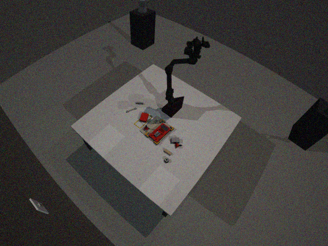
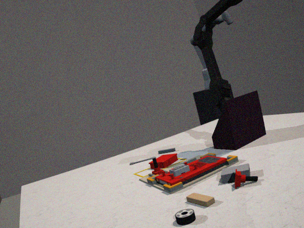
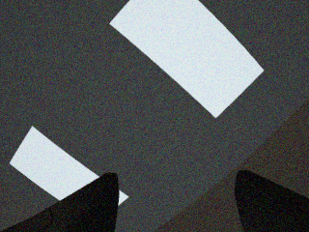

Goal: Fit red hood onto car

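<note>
Right now my gripper tip is 830 mm above the red hood, 430 mm short of it and 200 mm to the left of it. Also, from my gripper tip: grey engine block (820 mm below, 510 mm ahead, 40 mm to the left); then tan block (840 mm below, 570 mm ahead, 220 mm to the left); then black wheel (830 mm below, 650 mm ahead, 260 mm to the left).
</note>
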